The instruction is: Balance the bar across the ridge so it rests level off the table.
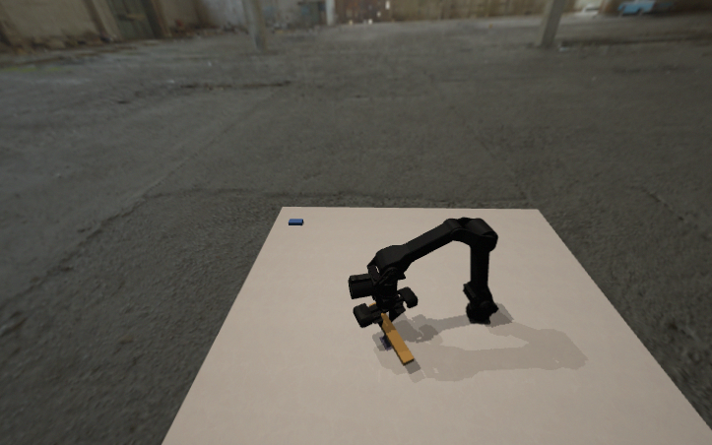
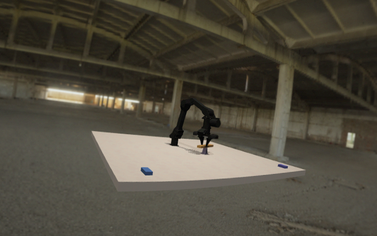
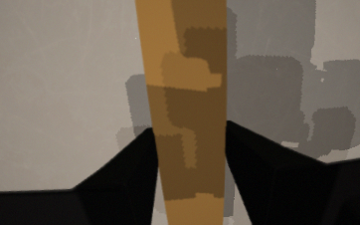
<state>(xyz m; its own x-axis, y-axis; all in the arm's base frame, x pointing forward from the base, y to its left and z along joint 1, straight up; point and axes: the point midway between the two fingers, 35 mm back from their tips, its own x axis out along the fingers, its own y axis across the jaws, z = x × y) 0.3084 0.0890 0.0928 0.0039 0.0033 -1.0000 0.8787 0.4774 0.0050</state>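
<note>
Right now my gripper tip is 20 mm to the right of the bar and 10 mm past it. Also, from my gripper tip: blue block 590 mm to the right, 430 mm ahead, 50 mm below.
</note>
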